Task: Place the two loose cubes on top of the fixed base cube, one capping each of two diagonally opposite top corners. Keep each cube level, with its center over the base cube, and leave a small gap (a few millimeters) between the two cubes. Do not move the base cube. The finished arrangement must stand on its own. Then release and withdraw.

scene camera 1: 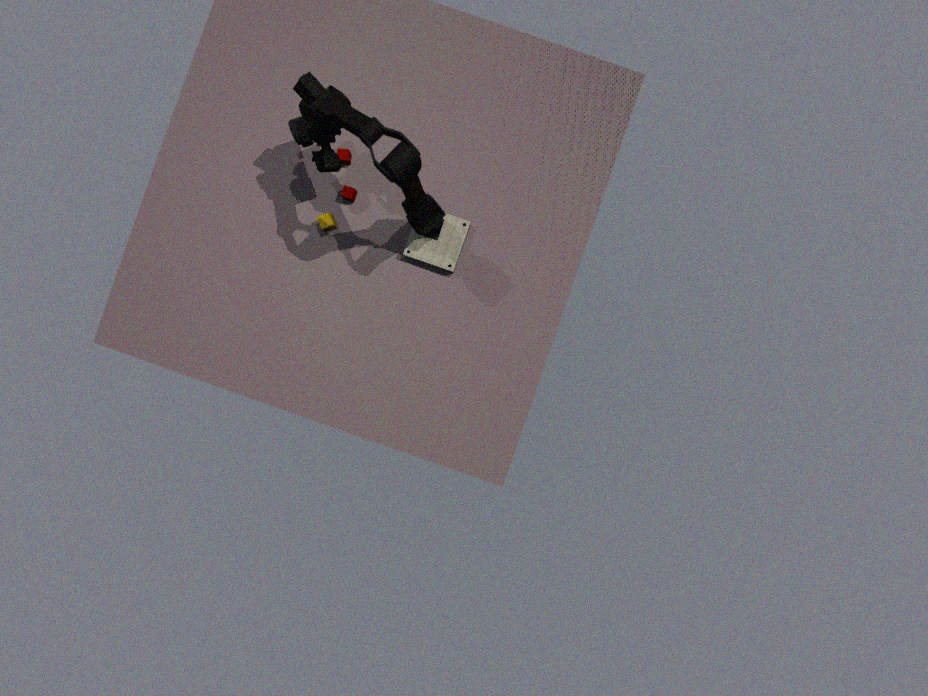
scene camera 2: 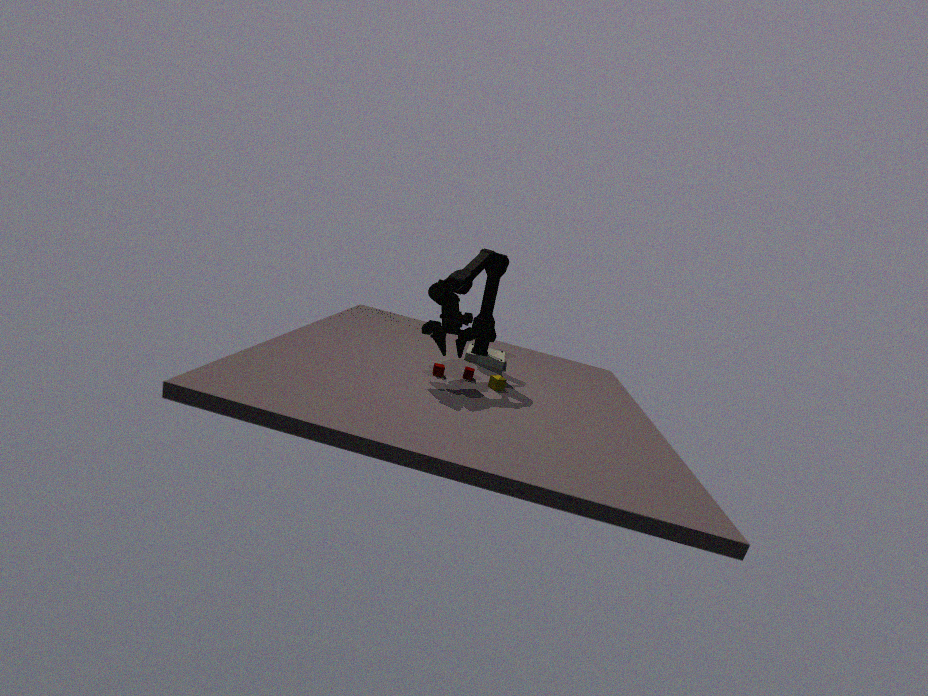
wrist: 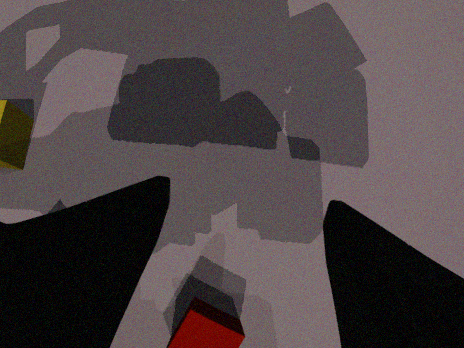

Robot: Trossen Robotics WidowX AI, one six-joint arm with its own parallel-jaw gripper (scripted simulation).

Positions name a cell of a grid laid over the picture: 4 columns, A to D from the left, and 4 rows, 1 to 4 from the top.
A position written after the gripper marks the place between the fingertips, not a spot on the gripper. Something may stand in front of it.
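Note:
Gripper (scene camera 1: B1), (scene camera 2: B3), (wrist: C3): open, holding nothing.

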